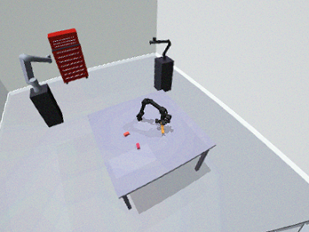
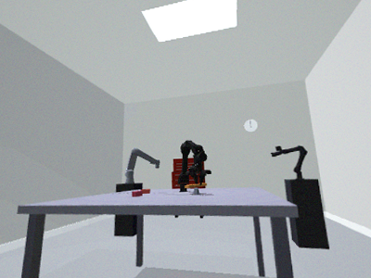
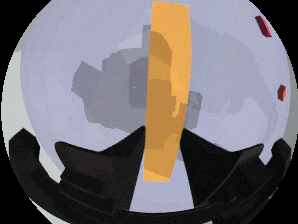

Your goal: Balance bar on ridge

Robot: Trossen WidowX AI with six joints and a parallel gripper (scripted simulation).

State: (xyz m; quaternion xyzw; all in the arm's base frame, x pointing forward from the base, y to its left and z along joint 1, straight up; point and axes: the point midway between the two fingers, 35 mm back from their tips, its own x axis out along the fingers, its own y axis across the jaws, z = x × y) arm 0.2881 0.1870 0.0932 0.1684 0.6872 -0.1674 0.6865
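My gripper tip is 30 mm short of the orange bar and 10 mm to the left of it.
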